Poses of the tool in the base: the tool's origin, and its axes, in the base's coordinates. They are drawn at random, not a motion.
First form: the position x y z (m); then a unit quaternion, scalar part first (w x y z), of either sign.
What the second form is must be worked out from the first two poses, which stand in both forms.
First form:
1: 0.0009, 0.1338, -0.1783, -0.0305, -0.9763, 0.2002, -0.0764
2: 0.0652, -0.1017, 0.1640, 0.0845, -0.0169, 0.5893, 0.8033
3: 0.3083, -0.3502, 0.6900, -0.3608, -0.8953, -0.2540, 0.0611
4: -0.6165, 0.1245, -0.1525, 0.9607, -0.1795, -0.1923, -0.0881
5: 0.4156, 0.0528, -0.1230, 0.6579, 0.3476, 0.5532, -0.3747
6: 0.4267, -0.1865, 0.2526, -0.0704, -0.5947, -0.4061, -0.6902
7: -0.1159, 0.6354, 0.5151, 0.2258, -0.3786, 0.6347, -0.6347
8: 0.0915, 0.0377, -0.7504, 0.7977, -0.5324, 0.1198, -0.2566
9: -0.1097, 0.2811, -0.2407, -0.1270, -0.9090, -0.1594, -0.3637
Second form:
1: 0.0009, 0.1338, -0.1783, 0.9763, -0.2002, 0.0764, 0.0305
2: 0.0652, -0.1017, 0.1640, -0.0169, 0.5893, 0.8033, 0.0845
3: 0.3083, -0.3502, 0.6900, 0.8953, 0.2540, -0.0611, 0.3608
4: -0.6165, 0.1245, -0.1525, -0.1795, -0.1923, -0.0881, 0.9607
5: 0.4156, 0.0528, -0.1230, 0.3476, 0.5532, -0.3747, 0.6579
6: 0.4267, -0.1865, 0.2526, 0.5947, 0.4061, 0.6902, 0.0704
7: -0.1159, 0.6354, 0.5151, -0.3786, 0.6347, -0.6347, 0.2258
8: 0.0915, 0.0377, -0.7504, -0.5324, 0.1198, -0.2566, 0.7977
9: -0.1097, 0.2811, -0.2407, 0.9090, 0.1594, 0.3637, 0.1270
